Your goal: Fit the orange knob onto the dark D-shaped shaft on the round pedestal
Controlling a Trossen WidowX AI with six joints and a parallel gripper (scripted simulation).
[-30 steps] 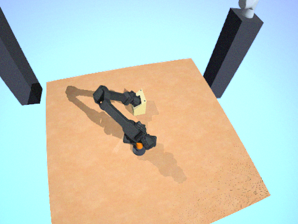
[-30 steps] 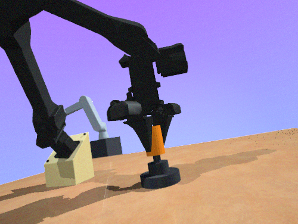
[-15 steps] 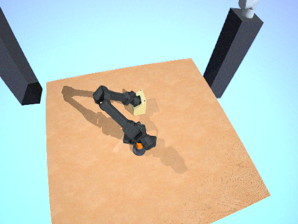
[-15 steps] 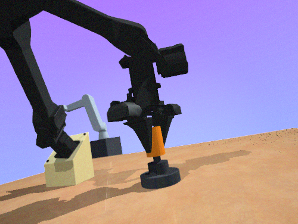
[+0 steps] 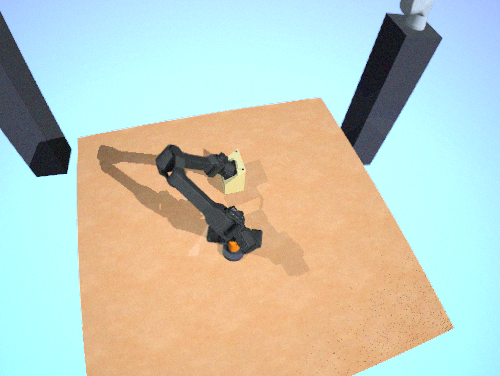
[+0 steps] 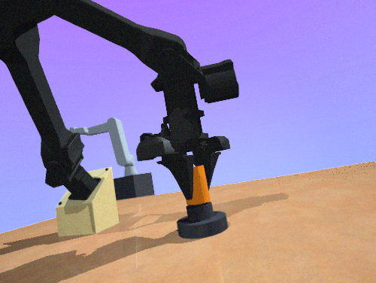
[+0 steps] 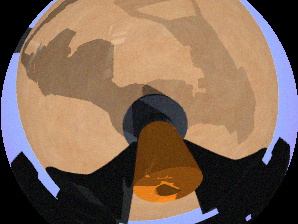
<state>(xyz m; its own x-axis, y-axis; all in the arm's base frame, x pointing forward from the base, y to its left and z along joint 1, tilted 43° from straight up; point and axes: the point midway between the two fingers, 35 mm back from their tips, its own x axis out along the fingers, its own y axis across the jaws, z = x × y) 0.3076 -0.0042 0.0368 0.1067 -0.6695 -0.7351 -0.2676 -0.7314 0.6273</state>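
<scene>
The orange knob lies 20 mm above my gripper tip. From my gripper tip the other things lie so: dark round pedestal (20 mm below).
</scene>
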